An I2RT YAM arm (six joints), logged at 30 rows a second.
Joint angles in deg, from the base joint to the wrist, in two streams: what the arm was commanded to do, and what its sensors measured. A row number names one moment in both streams.
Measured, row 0:
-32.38 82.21 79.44 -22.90 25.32 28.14
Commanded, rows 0 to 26:
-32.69 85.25 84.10 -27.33 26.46 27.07
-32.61 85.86 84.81 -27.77 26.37 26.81
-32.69 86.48 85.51 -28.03 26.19 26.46
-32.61 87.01 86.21 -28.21 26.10 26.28
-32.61 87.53 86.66 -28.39 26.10 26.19
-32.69 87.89 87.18 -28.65 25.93 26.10
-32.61 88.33 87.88 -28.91 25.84 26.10
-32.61 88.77 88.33 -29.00 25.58 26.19
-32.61 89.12 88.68 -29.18 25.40 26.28
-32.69 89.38 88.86 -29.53 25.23 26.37
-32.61 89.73 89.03 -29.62 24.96 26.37
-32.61 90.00 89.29 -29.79 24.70 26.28
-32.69 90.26 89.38 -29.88 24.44 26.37
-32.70 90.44 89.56 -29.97 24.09 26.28
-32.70 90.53 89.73 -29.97 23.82 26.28
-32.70 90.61 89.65 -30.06 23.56 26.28
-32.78 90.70 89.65 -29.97 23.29 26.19
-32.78 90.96 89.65 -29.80 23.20 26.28
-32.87 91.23 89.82 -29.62 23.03 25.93
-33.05 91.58 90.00 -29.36 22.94 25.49
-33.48 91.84 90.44 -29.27 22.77 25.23
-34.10 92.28 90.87 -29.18 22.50 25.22
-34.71 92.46 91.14 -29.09 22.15 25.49
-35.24 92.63 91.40 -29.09 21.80 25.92
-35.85 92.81 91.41 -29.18 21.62 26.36
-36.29 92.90 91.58 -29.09 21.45 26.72
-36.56 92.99 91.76 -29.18 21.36 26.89
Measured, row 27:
-34.50 92.31 89.60 -29.32 22.87 26.30
